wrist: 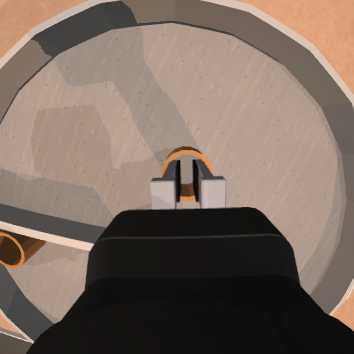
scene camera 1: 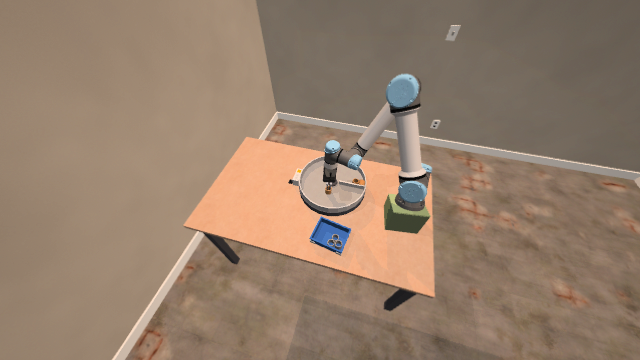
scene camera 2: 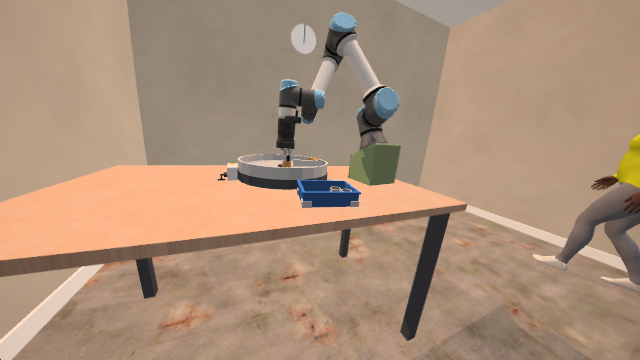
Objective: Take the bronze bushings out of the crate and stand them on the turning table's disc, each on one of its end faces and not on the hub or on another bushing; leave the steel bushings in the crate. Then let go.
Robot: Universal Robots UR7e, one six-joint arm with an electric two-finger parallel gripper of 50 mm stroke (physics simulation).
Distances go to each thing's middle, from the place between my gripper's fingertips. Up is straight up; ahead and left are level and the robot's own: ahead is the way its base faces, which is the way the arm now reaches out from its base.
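Labels:
The turning table disc point(scene camera 1: 312, 184) is here, and my hand is 30 mm above it, 10 mm past it and 80 mm to the left of it. The blue crate point(scene camera 2: 313, 193) is 60 mm below my hand, 70 mm behind it and 260 mm to the left of it.

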